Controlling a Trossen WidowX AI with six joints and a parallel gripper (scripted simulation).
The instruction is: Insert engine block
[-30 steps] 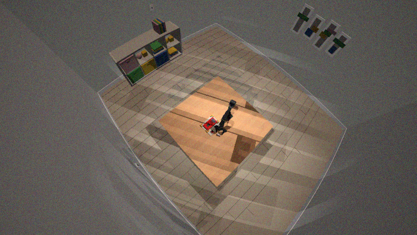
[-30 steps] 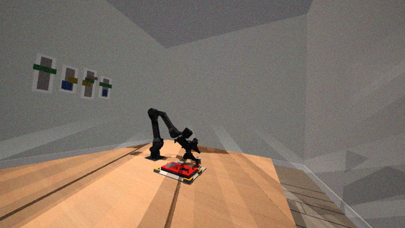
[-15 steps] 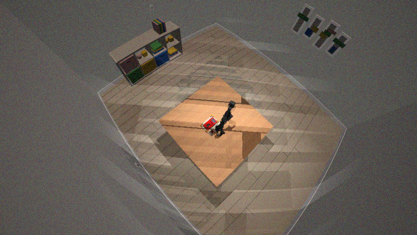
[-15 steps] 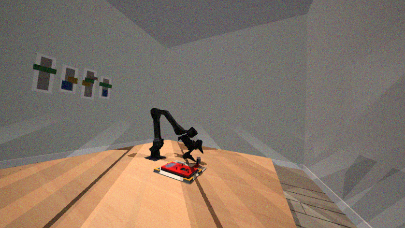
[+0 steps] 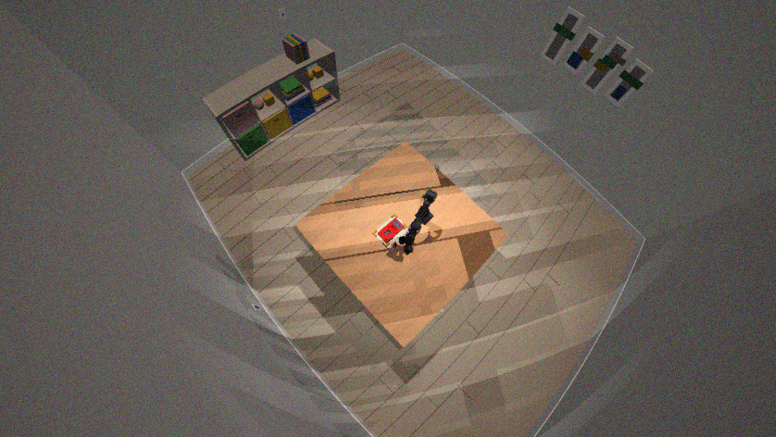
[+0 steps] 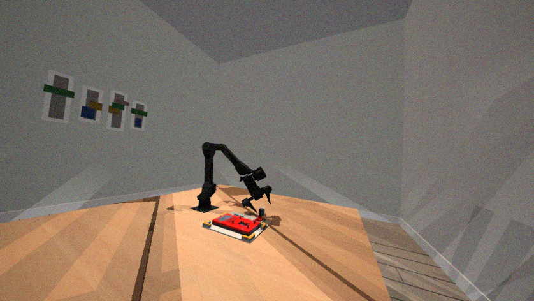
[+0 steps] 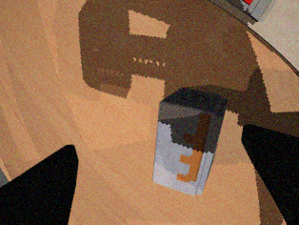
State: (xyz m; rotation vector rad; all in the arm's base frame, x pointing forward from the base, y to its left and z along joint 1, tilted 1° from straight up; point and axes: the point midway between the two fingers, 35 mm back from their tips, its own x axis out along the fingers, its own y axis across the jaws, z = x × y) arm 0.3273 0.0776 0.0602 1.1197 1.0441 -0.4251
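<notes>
The engine block lies 2 cm below my gripper tip and 1 cm behind it.
</notes>
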